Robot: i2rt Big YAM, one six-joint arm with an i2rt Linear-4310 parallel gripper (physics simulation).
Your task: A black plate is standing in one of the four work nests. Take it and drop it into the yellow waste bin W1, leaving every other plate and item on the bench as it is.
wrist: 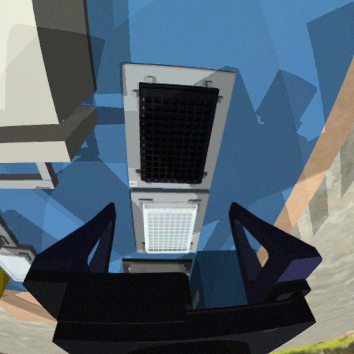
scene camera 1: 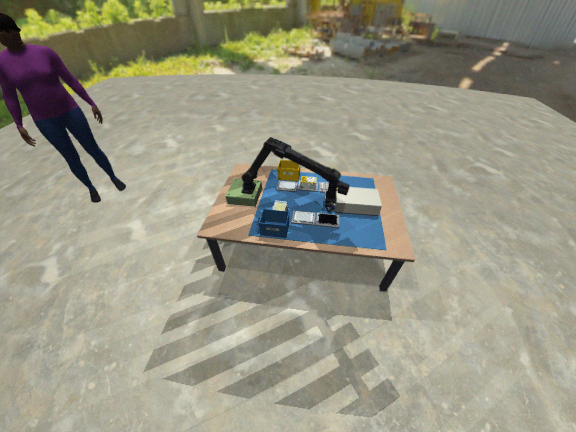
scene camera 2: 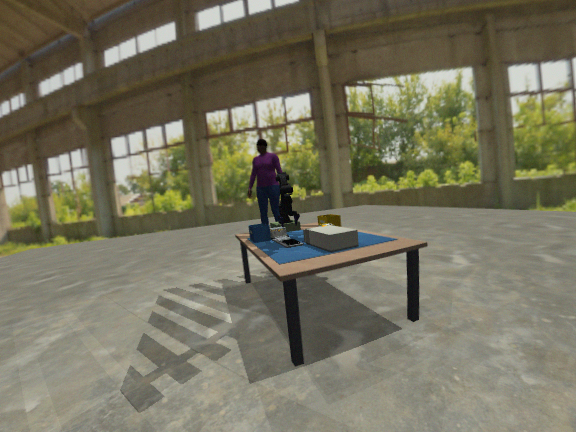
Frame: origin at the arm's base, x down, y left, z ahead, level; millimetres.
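Where they show: gripper, fingertip midpoint: [wrist: 173, 207] [scene camera 1: 328, 207] [scene camera 2: 289, 226]; arm's base, origin of the base link: [scene camera 1: 248, 188] [scene camera 2: 285, 222].
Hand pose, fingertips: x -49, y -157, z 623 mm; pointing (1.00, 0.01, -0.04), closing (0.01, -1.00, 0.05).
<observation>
Each offset is from my fingertips to the centre of the thing. "spot": to the spot under its first point.
The black plate {dx +107, dy -5, dz +8 mm} [scene camera 1: 328, 219] [scene camera 2: 291, 241] [wrist: 176, 132] lies flat in a light grey work nest {spot: dx +114, dy +47, dz +25 mm} [wrist: 131, 120], at the front of the blue mat in scene camera 1. It is a dark gridded rectangle in the wrist view. My gripper [scene camera 1: 329, 208] [wrist: 173, 207] is open and empty, pointing down above the mat, apart from the plate. In the wrist view the plate lies beyond the fingertips. The yellow waste bin {dx +66, dy +485, dz -365 mm} [scene camera 1: 288, 170] [scene camera 2: 329, 220] stands at the back left of the mat in scene camera 1.
A white plate {dx +107, dy -12, dz -166 mm} [scene camera 1: 303, 217] [wrist: 170, 229] lies in the adjacent nest. A dark blue bin {dx +66, dy -153, dz -345 mm} [scene camera 1: 273, 223] [scene camera 2: 259, 232] stands left of it. A large beige box-shaped device [scene camera 1: 359, 201] [scene camera 2: 331, 237] [wrist: 22, 65] stands behind the black plate. A yellow-topped box {dx +82, dy +366, dz -181 mm} [scene camera 1: 308, 183] and a pale plate {dx +110, dy +332, dz -352 mm} [scene camera 1: 287, 185] sit near the yellow bin.
</observation>
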